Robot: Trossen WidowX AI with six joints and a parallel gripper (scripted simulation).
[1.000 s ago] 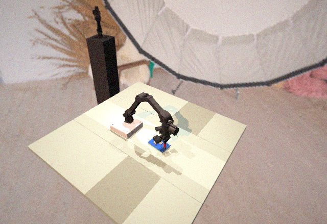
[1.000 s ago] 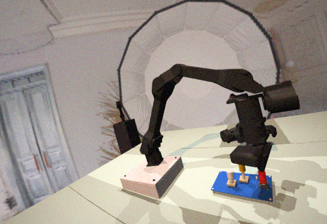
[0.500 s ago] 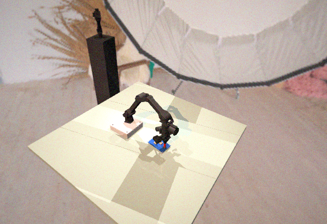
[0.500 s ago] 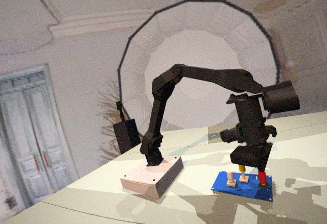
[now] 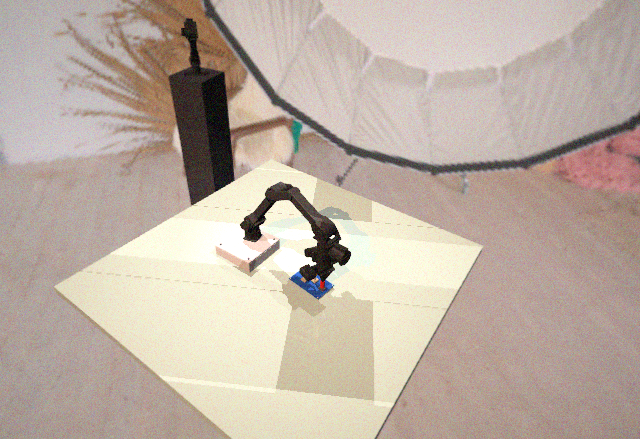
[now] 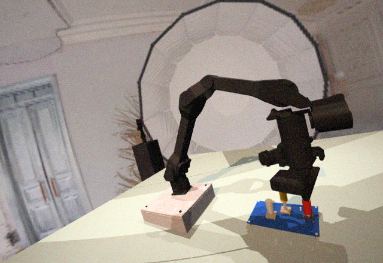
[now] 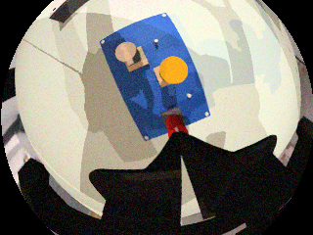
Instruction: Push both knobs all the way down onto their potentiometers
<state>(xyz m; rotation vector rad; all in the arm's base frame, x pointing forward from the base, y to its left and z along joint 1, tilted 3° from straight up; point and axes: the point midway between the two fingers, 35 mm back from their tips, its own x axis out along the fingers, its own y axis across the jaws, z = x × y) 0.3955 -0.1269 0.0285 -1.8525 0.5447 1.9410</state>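
Now: gripper tip 1 cm above the red knob. Also, from my gripper tip: beige knob (8 cm behind, 1 cm to the left, 2 cm below).
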